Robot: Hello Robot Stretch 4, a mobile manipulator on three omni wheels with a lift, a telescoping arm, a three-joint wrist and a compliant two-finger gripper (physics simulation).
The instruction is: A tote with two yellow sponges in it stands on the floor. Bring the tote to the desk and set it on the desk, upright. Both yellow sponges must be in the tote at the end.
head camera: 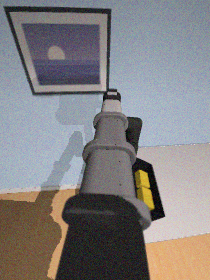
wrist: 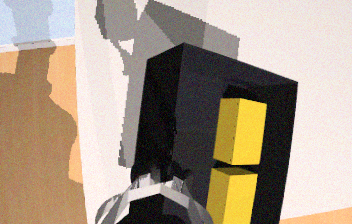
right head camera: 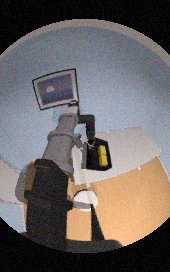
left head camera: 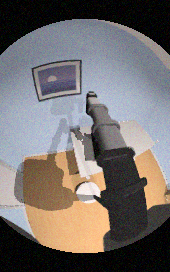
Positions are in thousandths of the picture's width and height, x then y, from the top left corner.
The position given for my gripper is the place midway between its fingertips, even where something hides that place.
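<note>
I can see a black tote (head camera: 750, 762), and the wrist view also shows me the black tote (wrist: 521, 386). A white desk (right head camera: 762, 546) is here too; I see the white desk (wrist: 317, 230) in the wrist view and the white desk (left head camera: 479, 509) in the left head camera view. I also see a framed sunset picture (head camera: 293, 195). The right head camera view shows the framed sunset picture (right head camera: 332, 325) as well, and the left head camera view shows the framed sunset picture (left head camera: 315, 292). And I see my gripper (wrist: 462, 770).
</note>
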